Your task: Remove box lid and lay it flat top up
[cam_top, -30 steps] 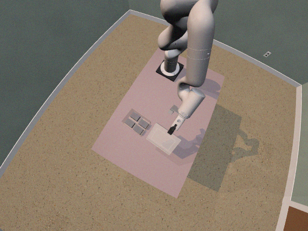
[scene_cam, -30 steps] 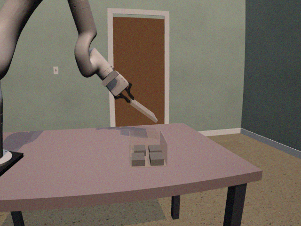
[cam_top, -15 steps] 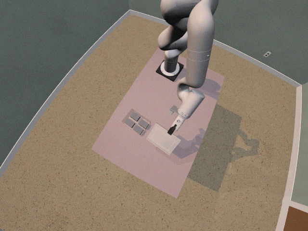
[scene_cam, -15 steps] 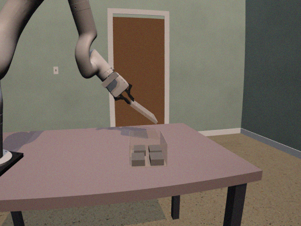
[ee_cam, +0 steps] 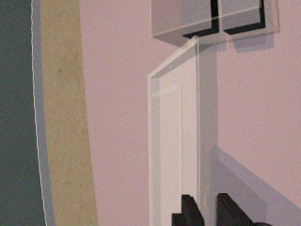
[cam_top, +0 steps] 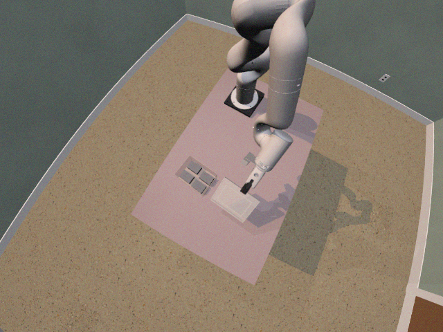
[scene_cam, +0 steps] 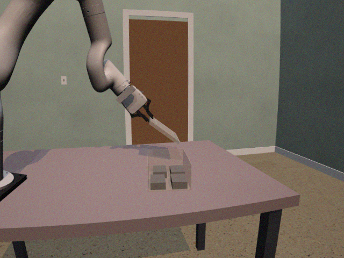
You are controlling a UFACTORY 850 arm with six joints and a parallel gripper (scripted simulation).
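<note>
The see-through lid is 60 mm ahead of my hand, 30 mm to the right of it and 50 mm below it. Round my hand: clear plastic box 20 mm behind, 270 mm to the right, 160 mm below.
</note>
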